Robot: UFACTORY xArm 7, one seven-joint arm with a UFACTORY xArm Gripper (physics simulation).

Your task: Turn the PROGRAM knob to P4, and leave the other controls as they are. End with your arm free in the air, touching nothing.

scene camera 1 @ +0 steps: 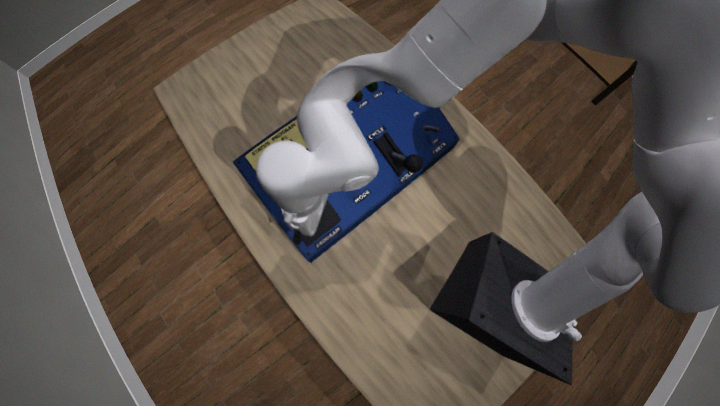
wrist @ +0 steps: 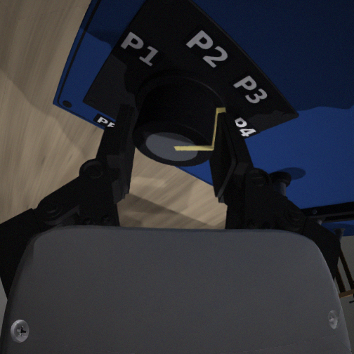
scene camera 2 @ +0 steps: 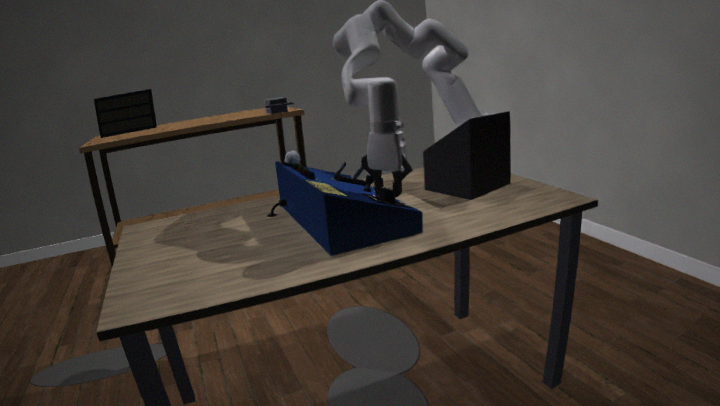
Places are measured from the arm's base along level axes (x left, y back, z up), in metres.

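Pixels of known places: gripper, fingertip midpoint: (scene camera 2: 388,194); arm's base, origin of the base link: (scene camera 1: 535,310) (scene camera 2: 472,128).
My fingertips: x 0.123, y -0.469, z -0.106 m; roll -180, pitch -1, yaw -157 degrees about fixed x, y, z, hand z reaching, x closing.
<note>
Ahead of a thing's pixels: the offset from my fingertips to its top centre. "spot": to the spot under its first point. Level surfaces: height alone.
The PROGRAM knob @(dx +0.001, dy -0.003, dz +0.024 m) (scene camera 2: 386,194) (wrist: 175,107) is black and round, with a yellow line on its face and side. It stands on a dark plate on the blue control panel (scene camera 1: 385,179) (scene camera 2: 373,224) (wrist: 320,145). My gripper (scene camera 2: 385,188) (wrist: 174,127) is shut on the knob, one finger on each side. In the wrist view, the yellow line runs toward the side with the P3 label (wrist: 251,90) and the P4 label (wrist: 244,127); I cannot tell exactly which it points at. The right finger partly covers P4. The arm hides the knob in scene camera 1.
The CYCLE lever @(dx -0.226, dy +0.093, dz +0.064 m) (scene camera 1: 412,162), the CHECK switch @(dx -0.352, dy +0.069, dz +0.026 m) (scene camera 1: 431,129) and a green button @(spot: dx -0.318, dy -0.101, dz +0.058 m) (scene camera 1: 372,86) are on the same panel. A black stand (scene camera 1: 458,284) (scene camera 2: 489,158) carries the arm on the wooden table @(dz -0.101 m) (scene camera 1: 201,110) (scene camera 2: 151,287). A shelf table (scene camera 2: 201,124) stands behind.
</note>
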